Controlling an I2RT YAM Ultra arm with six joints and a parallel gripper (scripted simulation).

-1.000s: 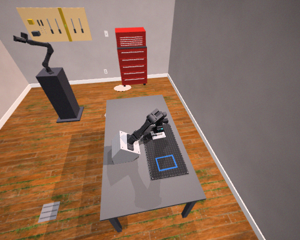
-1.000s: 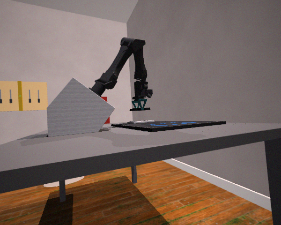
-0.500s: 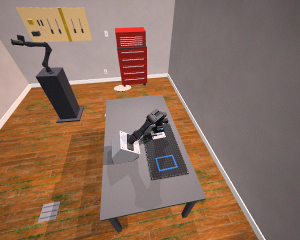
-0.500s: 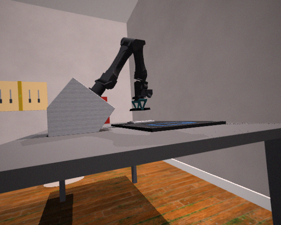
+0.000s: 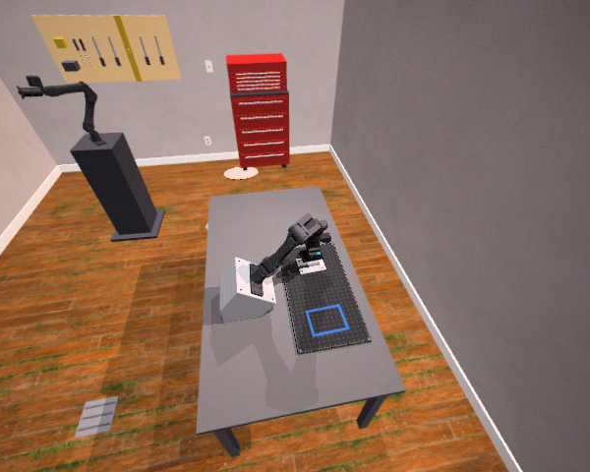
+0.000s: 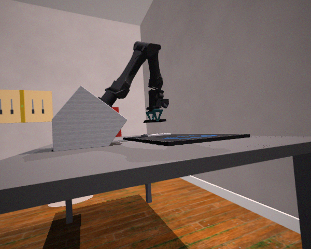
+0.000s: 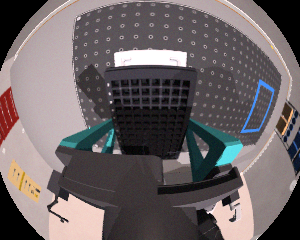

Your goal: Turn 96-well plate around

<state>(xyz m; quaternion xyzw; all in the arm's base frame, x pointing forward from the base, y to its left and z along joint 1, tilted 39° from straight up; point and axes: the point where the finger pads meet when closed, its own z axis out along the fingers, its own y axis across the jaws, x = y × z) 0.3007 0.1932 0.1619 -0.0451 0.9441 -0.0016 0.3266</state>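
My hand is 90 mm above the white plate nest N1. From my hand the other things lie so: dark 96-well plate right at my hand.
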